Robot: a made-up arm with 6 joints. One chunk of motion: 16 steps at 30 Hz.
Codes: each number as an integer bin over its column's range. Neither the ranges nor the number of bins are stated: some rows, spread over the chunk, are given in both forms.
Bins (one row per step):
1: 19 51 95 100 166 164
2: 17 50 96 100 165 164
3: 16 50 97 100 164 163
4: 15 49 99 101 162 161
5: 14 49 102 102 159 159
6: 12 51 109 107 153 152
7: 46 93 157 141 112 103
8: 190 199 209 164 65 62
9: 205 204 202 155 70 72
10: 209 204 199 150 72 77
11: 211 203 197 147 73 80
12: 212 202 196 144 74 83
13: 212 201 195 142 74 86
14: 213 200 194 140 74 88
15: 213 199 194 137 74 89
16: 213 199 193 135 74 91
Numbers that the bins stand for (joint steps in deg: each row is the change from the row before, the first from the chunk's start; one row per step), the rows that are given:
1: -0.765 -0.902 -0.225 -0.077 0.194 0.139
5: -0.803 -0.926 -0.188 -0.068 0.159 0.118
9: 0.650 0.922 0.334 0.167 -0.277 -0.236
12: 0.703 0.898 0.302 0.118 -0.257 -0.191
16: 0.710 0.862 0.287 0.078 -0.257 -0.159
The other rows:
2: -0.781 -0.914 -0.219 -0.077 0.189 0.139
3: -0.788 -0.914 -0.214 -0.077 0.184 0.135
4: -0.796 -0.926 -0.204 -0.072 0.174 0.127
6: -0.819 -0.902 -0.151 -0.046 0.130 0.090
7: -0.560 -0.401 0.099 0.105 -0.071 -0.110
8: 0.535 0.862 0.370 0.207 -0.301 -0.277
10: 0.680 0.922 0.318 0.145 -0.267 -0.216
11: 0.695 0.910 0.307 0.131 -0.262 -0.204
13: 0.703 0.886 0.297 0.109 -0.257 -0.179
14: 0.710 0.874 0.292 0.100 -0.257 -0.171
15: 0.710 0.862 0.292 0.087 -0.257 -0.167

